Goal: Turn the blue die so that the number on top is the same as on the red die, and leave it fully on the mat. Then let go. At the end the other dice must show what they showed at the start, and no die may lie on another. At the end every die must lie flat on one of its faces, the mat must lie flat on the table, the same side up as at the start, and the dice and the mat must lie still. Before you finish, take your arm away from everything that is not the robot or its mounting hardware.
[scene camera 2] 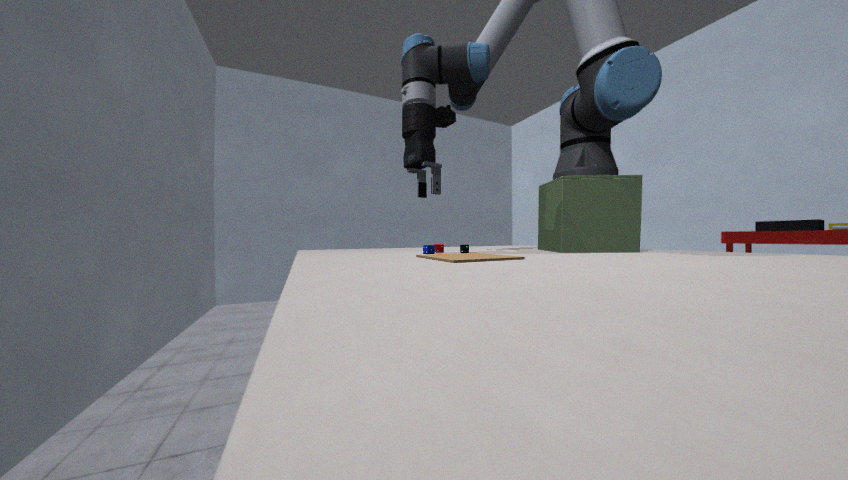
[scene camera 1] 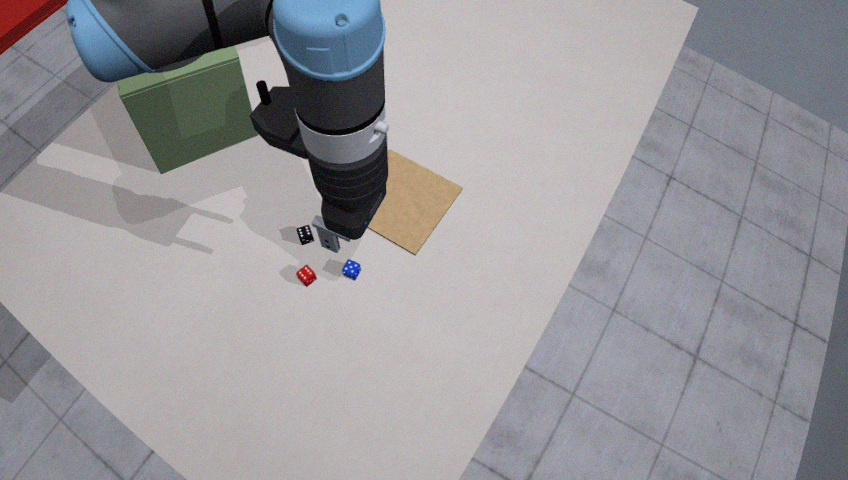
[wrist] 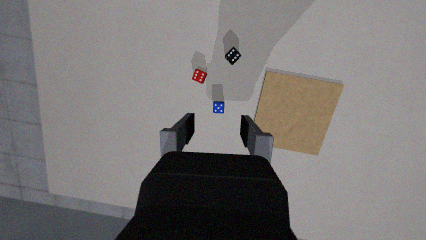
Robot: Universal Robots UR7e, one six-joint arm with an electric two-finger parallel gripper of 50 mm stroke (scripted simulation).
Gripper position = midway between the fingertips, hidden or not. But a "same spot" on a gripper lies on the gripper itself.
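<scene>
Scene camera 2 shows the gripper and a tan mat. The gripper is visible in scene camera 1 [342, 228], as is the tan mat. The wrist view shows the gripper too, and the tan mat appears in the wrist view [297, 111]. On the tan mat, [scene camera 1: 417, 198] and [scene camera 2: 461, 256] are the same spot. On the gripper, [scene camera 2: 435, 167] and [wrist: 252, 145] are the same spot.
</scene>
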